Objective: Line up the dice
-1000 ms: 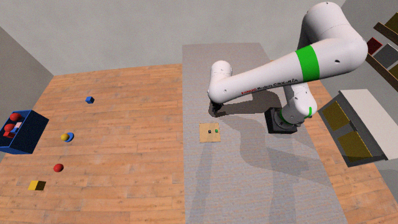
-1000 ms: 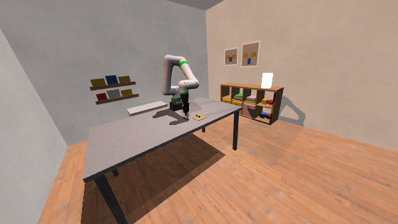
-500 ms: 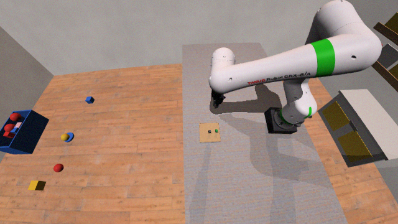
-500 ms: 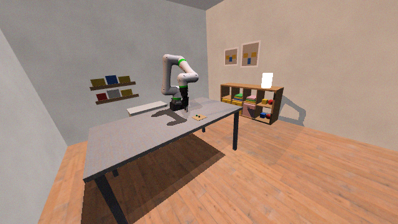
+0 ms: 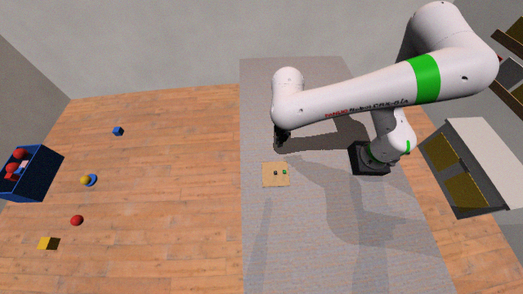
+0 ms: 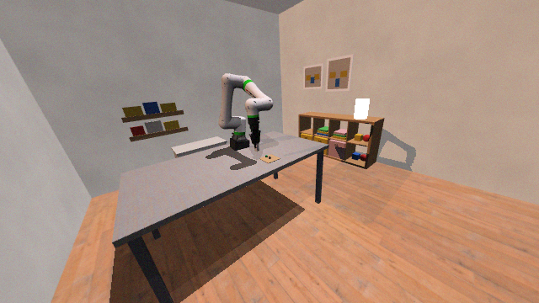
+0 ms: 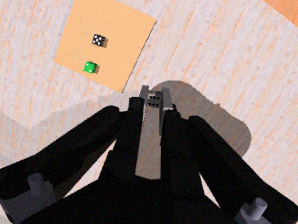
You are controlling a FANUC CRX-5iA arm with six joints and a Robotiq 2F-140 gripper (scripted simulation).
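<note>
The black die is 1 cm ahead of my hand, 12 cm to the left of it and 12 cm below it. From my hand the other things lie so: green die (4 cm behind, 11 cm to the left, 12 cm below); then tan mat (1 cm ahead, 12 cm to the left, 13 cm below); then white die (3 cm below).
</note>
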